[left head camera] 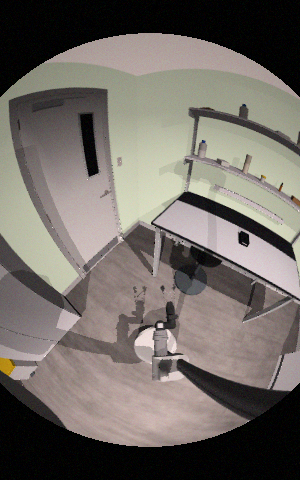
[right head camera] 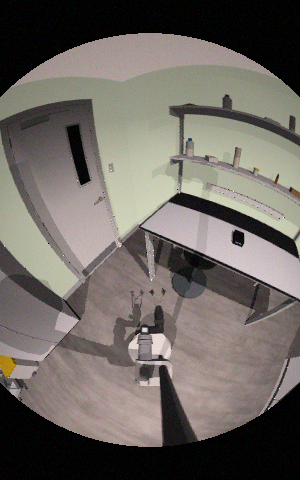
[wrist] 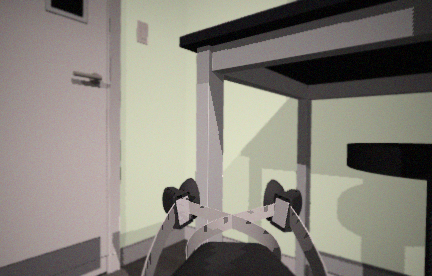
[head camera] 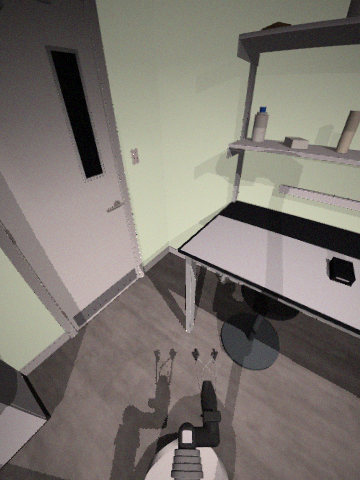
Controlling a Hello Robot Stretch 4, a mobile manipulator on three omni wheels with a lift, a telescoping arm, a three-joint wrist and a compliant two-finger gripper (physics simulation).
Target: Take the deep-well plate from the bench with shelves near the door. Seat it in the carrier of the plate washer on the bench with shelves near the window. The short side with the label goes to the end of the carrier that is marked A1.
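Frame: origin at the robot's base, x ahead, y left, z up, level; metres.
Seen in the pictures: gripper, fingertip midpoint: [left head camera: 167,284] [right head camera: 157,288] [wrist: 231,195] [head camera: 204,348].
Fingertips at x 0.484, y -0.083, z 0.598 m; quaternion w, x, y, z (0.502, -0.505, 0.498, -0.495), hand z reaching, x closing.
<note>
A point is followed by its place in that frame.
A small black block [head camera: 342,271] {y -0.699, x 0.664, z 0.926 m} [left head camera: 243,238] {y -0.694, x 0.666, z 0.925 m} [right head camera: 238,237] {y -0.700, x 0.664, z 0.930 m} lies on the white top of the bench with shelves [head camera: 225,240] {y -0.221, x 0.948, z 0.889 m} [left head camera: 200,220] {y -0.377, x 0.907, z 0.888 m} [right head camera: 185,220] {y -0.335, x 0.920, z 0.888 m} near the door; it may be the deep-well plate, but its wells and label cannot be made out. My gripper [head camera: 205,354] {y -0.083, x 0.484, z 0.598 m} [left head camera: 168,288] {y -0.083, x 0.484, z 0.598 m} [right head camera: 157,291] {y -0.083, x 0.484, z 0.598 m} [wrist: 231,195] {y -0.083, x 0.484, z 0.598 m} is open and empty, out over the floor in front of the bench's near left leg. In the wrist view the underside of the bench [wrist: 310,42] {y -0.224, x 0.737, z 0.823 m} shows above the fingertips, and the block is hidden. The plate washer and its carrier do not show in these views.
A stool [head camera: 250,342] {y -0.509, x 0.773, z 0.004 m} [left head camera: 190,280] {y -0.500, x 0.772, z 0.005 m} [right head camera: 189,282] {y -0.506, x 0.776, z 0.023 m} [wrist: 390,160] {y -0.360, x 0.720, z 0.611 m} stands partly under the bench, right of my gripper. The door [head camera: 40,150] {y 0.767, x 1.106, z 1.367 m} [wrist: 50,150] {y 0.653, x 1.273, z 0.578 m} is at the left. Bottles and small boxes stand on the shelves. A yellow object [left head camera: 6,366] [right head camera: 7,366] is at the lower left.
</note>
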